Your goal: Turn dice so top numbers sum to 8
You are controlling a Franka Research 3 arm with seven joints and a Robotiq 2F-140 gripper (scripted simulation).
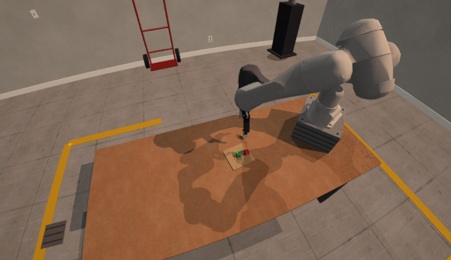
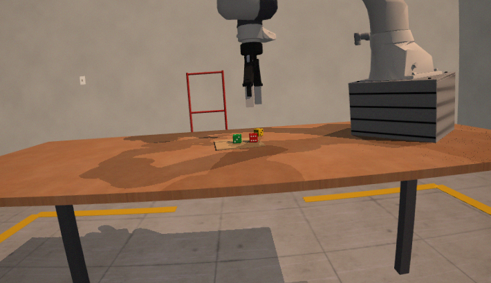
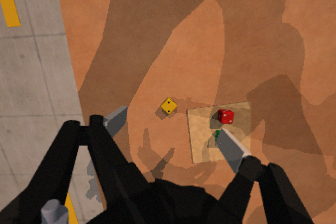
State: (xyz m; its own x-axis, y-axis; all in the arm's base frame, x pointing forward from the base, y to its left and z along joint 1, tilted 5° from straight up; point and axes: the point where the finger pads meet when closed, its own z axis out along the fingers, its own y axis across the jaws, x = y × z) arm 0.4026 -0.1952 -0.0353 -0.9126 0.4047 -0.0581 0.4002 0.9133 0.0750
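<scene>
My gripper is now 100 mm above the yellow die, 10 mm to the left of it and 10 mm past it. The rest, counted from my hand: green die 100 mm to the left, 100 mm below, 80 mm ahead; red die 110 mm to the left, 100 mm below, 30 mm ahead; tan mat 120 mm below, 100 mm to the left, 80 mm ahead.
</scene>
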